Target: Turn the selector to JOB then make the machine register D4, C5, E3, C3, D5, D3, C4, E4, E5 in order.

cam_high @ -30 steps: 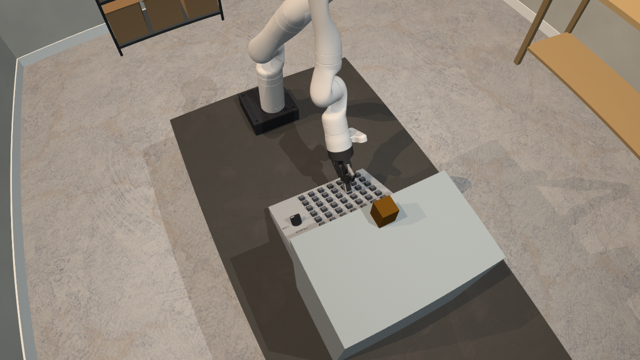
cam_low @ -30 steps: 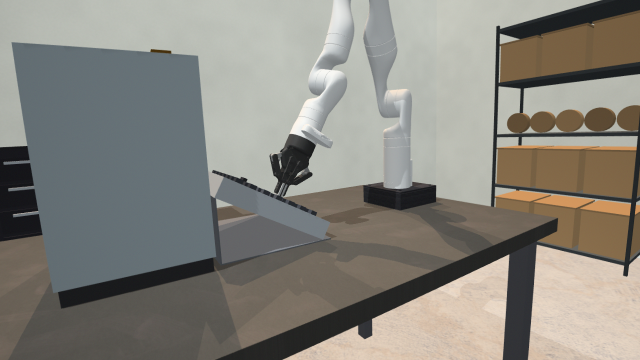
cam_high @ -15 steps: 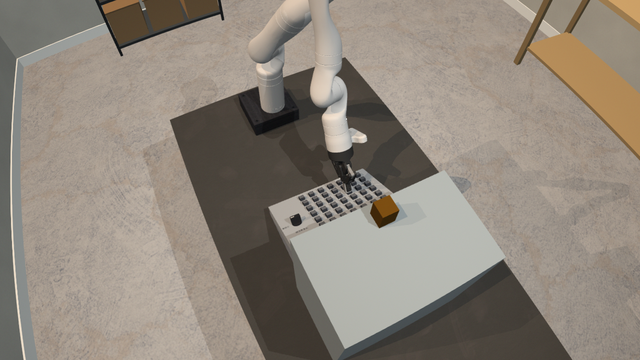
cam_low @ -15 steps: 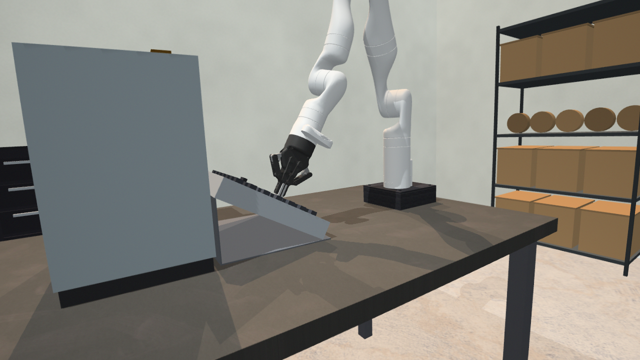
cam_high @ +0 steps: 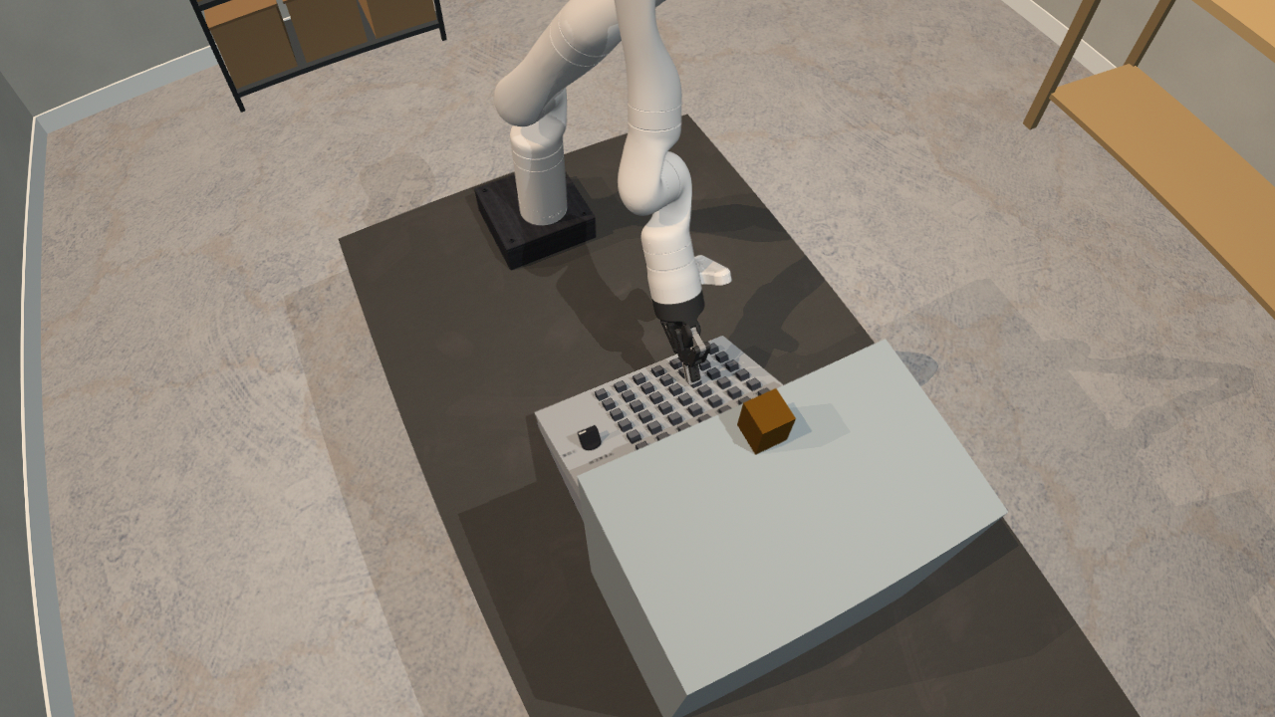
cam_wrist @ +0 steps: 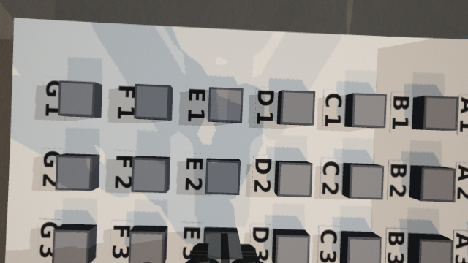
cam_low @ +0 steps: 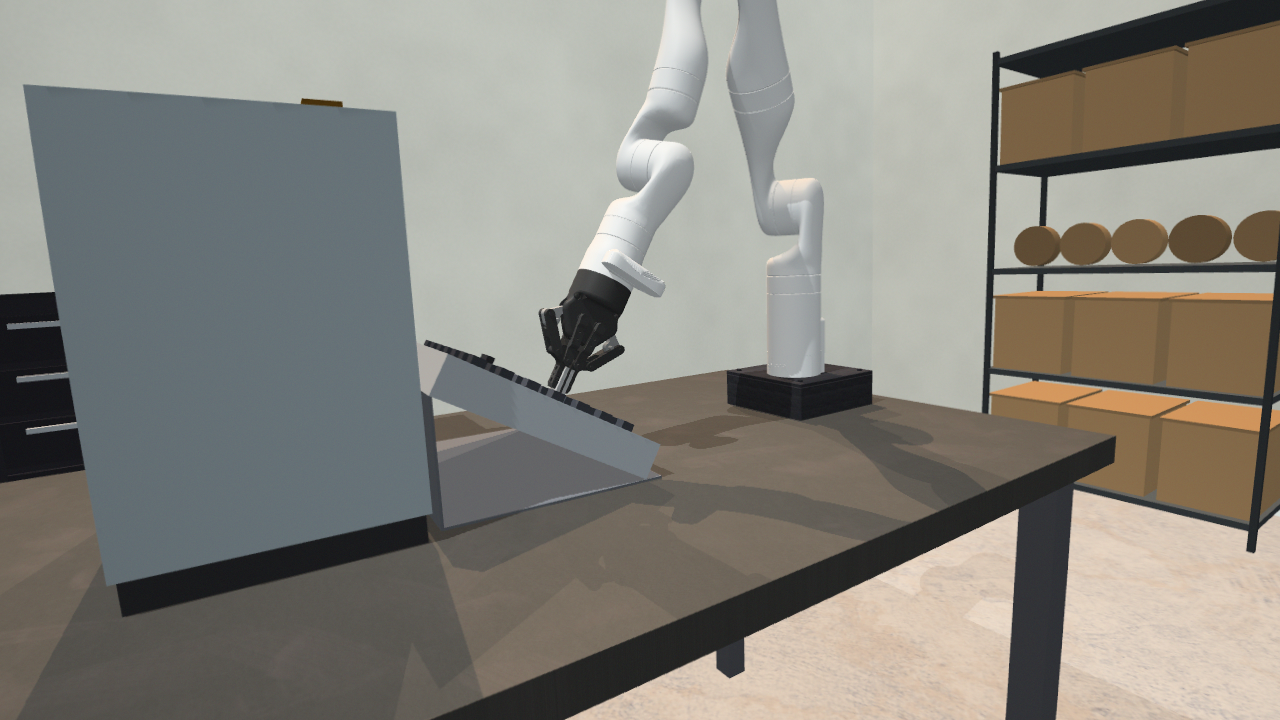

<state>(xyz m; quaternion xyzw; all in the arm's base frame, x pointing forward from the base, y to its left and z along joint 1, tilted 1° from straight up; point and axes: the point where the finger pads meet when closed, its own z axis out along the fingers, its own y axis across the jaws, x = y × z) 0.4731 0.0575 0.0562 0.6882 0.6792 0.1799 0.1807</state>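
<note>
The key E2 is 4 cm to the left of my hand, 2 cm below it and 1 cm ahead of it. The rest, counted from my hand: key E1: 7 cm to the left, 2 cm below, 1 cm ahead; key D1: 7 cm to the left, 4 cm ahead; sloped keypad panel: 8 cm to the right, 6 cm ahead, 4 cm below.
</note>
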